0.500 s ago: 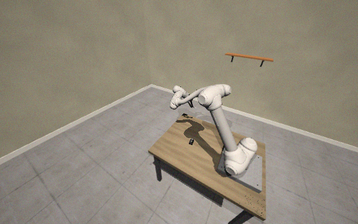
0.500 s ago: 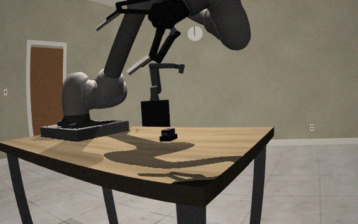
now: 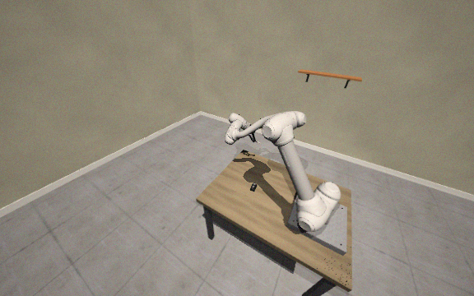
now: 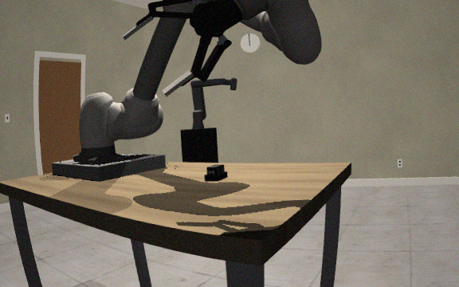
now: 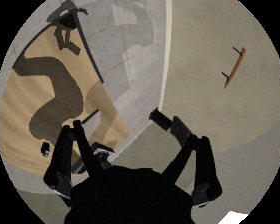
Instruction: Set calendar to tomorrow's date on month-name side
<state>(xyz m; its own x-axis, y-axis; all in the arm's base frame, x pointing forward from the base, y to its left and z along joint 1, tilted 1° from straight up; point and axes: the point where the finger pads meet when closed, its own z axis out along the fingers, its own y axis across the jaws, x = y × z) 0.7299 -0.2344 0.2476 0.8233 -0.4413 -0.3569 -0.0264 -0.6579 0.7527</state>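
The dark cube lies 200 mm behind my hand, 370 mm to the left of it and 270 mm below it. Round my hand: dark calendar tray 210 mm behind, 390 mm to the left, 280 mm below.
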